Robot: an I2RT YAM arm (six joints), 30 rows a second.
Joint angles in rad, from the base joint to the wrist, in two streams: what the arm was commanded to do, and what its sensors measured. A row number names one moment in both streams.
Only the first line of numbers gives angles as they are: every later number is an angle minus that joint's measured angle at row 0.
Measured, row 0:
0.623 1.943 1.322 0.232 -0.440 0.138
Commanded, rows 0 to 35:
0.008 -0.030 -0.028 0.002 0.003 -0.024
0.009 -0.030 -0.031 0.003 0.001 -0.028
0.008 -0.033 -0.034 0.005 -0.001 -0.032
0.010 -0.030 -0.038 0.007 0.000 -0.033
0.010 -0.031 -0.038 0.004 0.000 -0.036
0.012 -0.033 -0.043 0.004 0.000 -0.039
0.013 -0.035 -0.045 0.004 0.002 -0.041
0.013 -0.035 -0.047 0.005 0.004 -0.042
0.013 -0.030 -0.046 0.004 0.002 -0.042
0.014 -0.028 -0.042 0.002 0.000 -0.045
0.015 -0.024 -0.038 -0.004 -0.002 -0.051
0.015 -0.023 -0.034 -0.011 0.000 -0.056
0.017 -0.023 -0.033 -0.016 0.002 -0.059
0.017 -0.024 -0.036 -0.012 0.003 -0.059
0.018 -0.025 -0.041 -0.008 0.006 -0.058
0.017 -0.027 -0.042 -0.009 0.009 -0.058
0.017 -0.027 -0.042 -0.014 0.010 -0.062
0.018 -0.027 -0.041 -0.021 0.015 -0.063
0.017 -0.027 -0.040 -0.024 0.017 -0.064
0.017 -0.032 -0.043 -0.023 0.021 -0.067
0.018 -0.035 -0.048 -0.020 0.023 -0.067
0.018 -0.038 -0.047 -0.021 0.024 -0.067
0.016 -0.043 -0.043 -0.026 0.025 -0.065
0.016 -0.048 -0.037 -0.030 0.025 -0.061
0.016 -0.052 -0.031 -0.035 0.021 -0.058
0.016 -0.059 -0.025 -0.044 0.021 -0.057
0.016 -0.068 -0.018 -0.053 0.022 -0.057
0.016 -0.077 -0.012 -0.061 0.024 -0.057
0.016 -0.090 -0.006 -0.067 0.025 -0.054
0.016 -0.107 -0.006 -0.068 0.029 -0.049
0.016 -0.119 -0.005 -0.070 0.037 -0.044
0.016 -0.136 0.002 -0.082 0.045 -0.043
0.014 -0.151 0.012 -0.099 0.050 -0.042
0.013 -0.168 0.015 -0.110 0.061 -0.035
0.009 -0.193 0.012 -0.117 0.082 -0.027
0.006 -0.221 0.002 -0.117 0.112 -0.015
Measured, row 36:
0.010 -0.145 -0.021 -0.090 0.055 -0.035
